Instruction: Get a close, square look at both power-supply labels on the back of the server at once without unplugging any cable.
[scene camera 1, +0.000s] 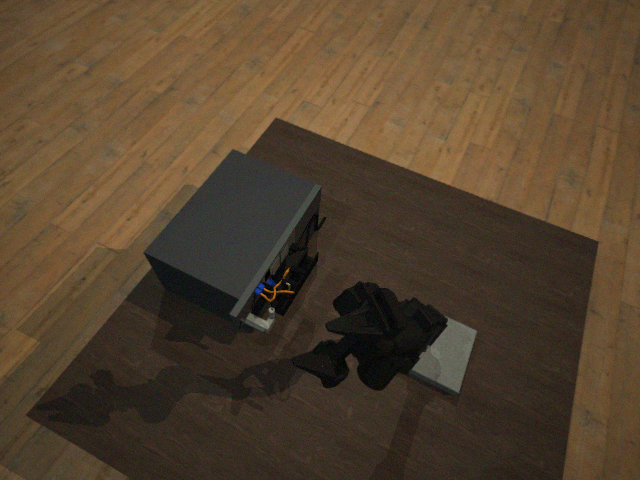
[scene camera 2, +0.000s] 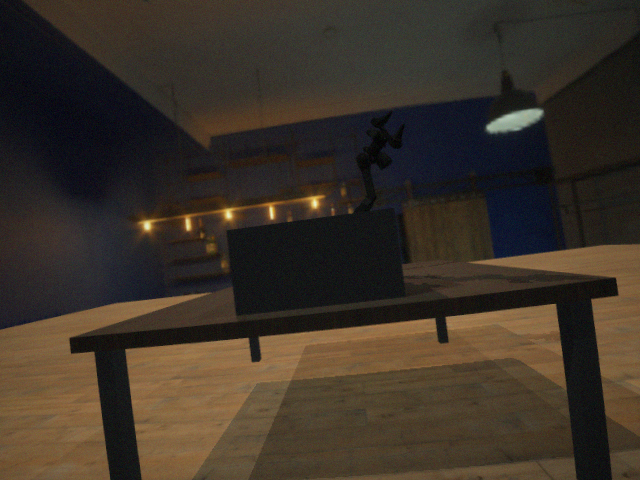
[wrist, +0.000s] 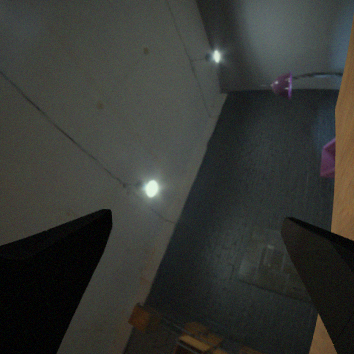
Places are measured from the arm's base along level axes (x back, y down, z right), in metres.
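Where they show: gripper, fingertip midpoint: (scene camera 1: 308, 345) (scene camera 2: 398, 117) (wrist: 198, 222).
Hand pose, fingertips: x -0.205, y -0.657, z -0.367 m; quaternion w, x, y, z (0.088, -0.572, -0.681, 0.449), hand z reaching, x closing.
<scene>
Each offset is from my fingertips to the top centre of the thing. "spot": to the spot under its first point.
The dark grey box-shaped housing of the server (scene camera 1: 232, 222) (scene camera 2: 315, 266) stands on the table. Its open, cabled side faces the arm in scene camera 1; scene camera 2 shows a plain closed side. Orange cables {spot: dy +0.449, dx -0.180, dz +0.235 m} (scene camera 1: 279, 292) with blue plugs {dy +0.472, dx -0.244, dz +0.241 m} (scene camera 1: 260, 288) and black cables (scene camera 1: 309, 235) show in that opening. The power-supply labels cannot be made out in any view. My gripper (scene camera 1: 310, 343) (scene camera 2: 397, 118) (wrist: 198, 222) is open and empty, raised above the table apart from the housing. In the wrist view its fingers frame the ceiling and a dark wall; the server does not show there.
The dark table (scene camera 1: 496, 268) (scene camera 2: 175, 330) bears the housing and a light grey plate (scene camera 1: 454, 356) under the arm. A small whitish piece with an upright peg {spot: dy +0.543, dx -0.210, dz +0.172 m} (scene camera 1: 259, 322) sits at the housing's near lower corner. Arm shadows fall across the table. A lamp (scene camera 2: 514, 111) hangs in the background.
</scene>
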